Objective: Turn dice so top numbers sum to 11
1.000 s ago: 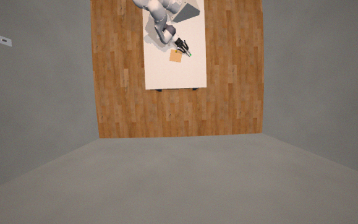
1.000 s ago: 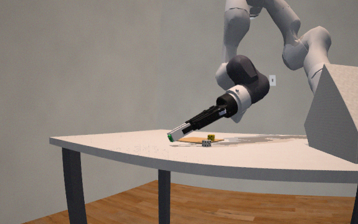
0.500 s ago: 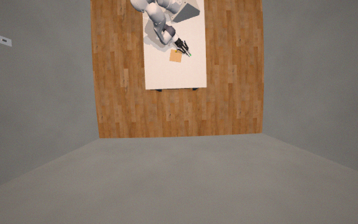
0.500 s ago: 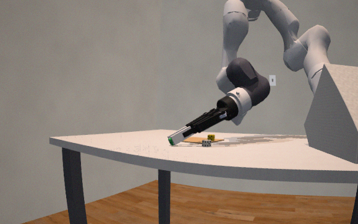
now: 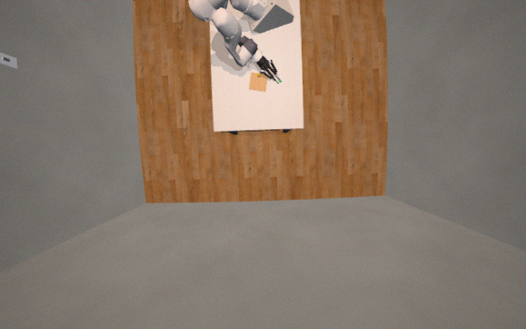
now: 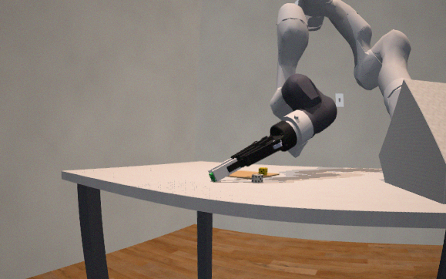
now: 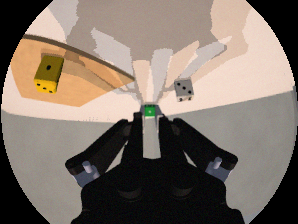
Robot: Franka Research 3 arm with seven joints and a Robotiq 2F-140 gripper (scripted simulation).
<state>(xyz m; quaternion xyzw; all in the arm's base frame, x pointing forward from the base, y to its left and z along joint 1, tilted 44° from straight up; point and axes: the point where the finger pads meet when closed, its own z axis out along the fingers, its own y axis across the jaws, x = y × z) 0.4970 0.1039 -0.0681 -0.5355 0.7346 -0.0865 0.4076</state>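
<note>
The green die lies 2 cm to the left of my hand, 2 cm below it and 2 cm ahead of it. From my hand the other things lie so: yellow die (15 cm to the right, 5 cm behind, 1 cm below); white die (7 cm behind, 2 cm to the right, 2 cm below); tan mat (16 cm to the right, 3 cm below, 1 cm ahead).
</note>
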